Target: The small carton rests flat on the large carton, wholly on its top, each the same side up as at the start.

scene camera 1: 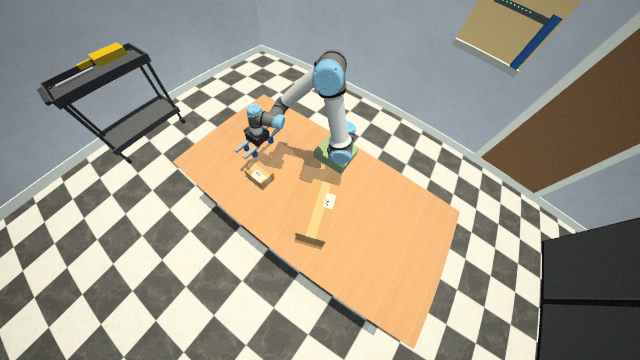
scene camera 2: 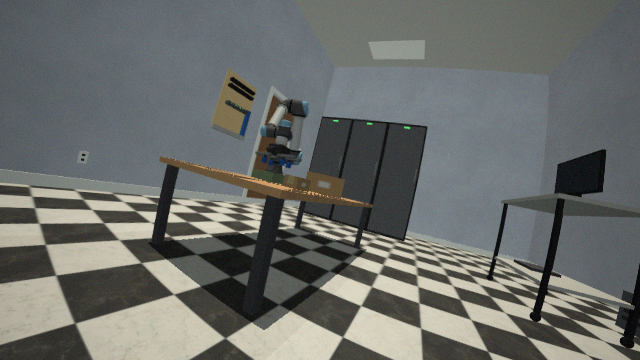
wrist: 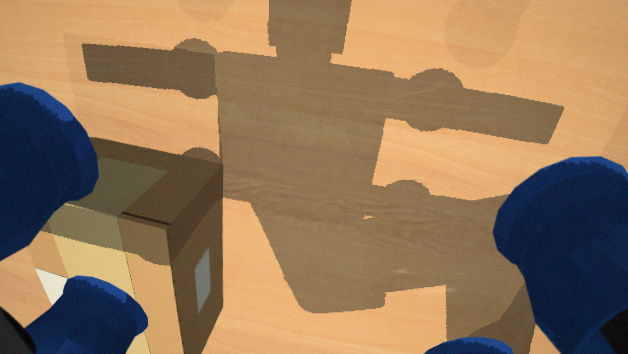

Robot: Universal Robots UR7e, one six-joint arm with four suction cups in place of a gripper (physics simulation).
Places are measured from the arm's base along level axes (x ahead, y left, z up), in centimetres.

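Pixels of known places: hand, its tool point: (scene camera 2: 275, 165) (wrist: 283, 279); arm's base, origin of its link: (scene camera 2: 273, 173).
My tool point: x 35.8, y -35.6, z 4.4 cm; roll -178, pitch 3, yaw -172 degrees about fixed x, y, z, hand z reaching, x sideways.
For each thing: its top centre in the pictures, then the offset to it from my tool point. Level surfaces: height alone.
- small carton, centre of its top: (wrist: 106, 302) (scene camera 1: 258, 170) (scene camera 2: 298, 177) dx +10.6, dy +11.8, dz -4.1 cm
- large carton, centre of its top: (scene camera 1: 319, 208) (scene camera 2: 326, 176) dx +5.0, dy +54.5, dz +3.7 cm
- wooden table, height of its surface: dz -12.1 cm
The small carton (scene camera 1: 260, 181) (scene camera 2: 292, 181) (wrist: 155, 280) is tan with a white label and rests on the table near its left end in scene camera 1. The large carton (scene camera 1: 316, 218) (scene camera 2: 325, 178) is long and tan with a white label; it rests on the table nearer the middle, apart from the small one. My gripper (scene camera 1: 258, 146) (scene camera 2: 276, 162) (wrist: 300, 235) has blue suction cups and is open, with nothing held. It hangs above the table, beside and higher than the small carton. In the wrist view, two left cups hide parts of that carton. The large carton does not show there.
The wooden table (scene camera 1: 390, 240) (scene camera 2: 220, 174) carries the arm's green base (scene camera 1: 322, 154) (scene camera 2: 267, 176). A black cart (scene camera 1: 102, 82) with yellow items stands behind it at the left. Dark cabinets (scene camera 1: 590, 270) (scene camera 2: 367, 170) and a desk with a monitor (scene camera 2: 580, 172) stand away from the table.
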